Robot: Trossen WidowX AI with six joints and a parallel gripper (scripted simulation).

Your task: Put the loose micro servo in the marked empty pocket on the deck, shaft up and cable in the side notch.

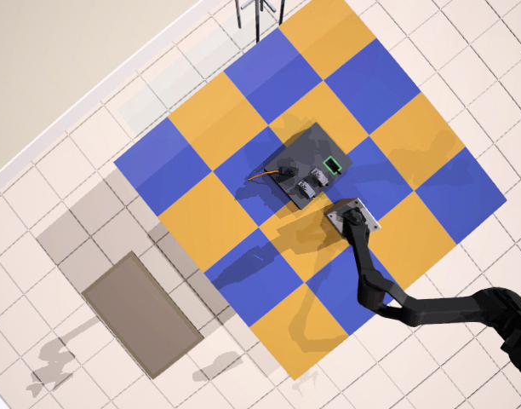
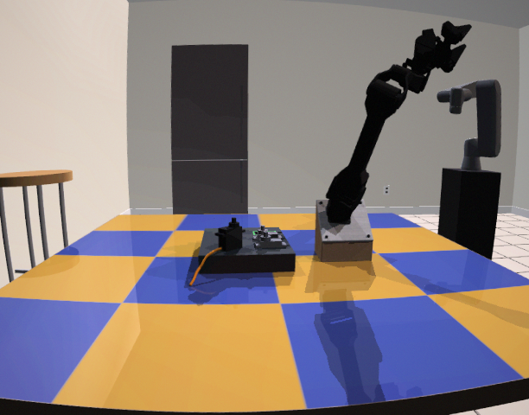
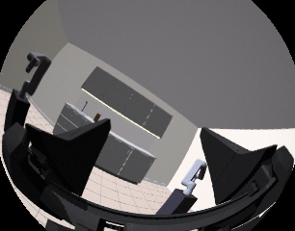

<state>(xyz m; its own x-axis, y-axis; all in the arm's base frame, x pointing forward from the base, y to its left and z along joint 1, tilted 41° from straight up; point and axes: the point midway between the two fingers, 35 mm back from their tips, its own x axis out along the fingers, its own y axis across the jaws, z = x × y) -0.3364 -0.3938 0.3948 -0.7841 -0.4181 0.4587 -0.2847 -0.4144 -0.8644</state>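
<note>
My gripper tip is now 720 mm short of the dark robot deck, 60 mm to the right of it and 650 mm above it.
</note>
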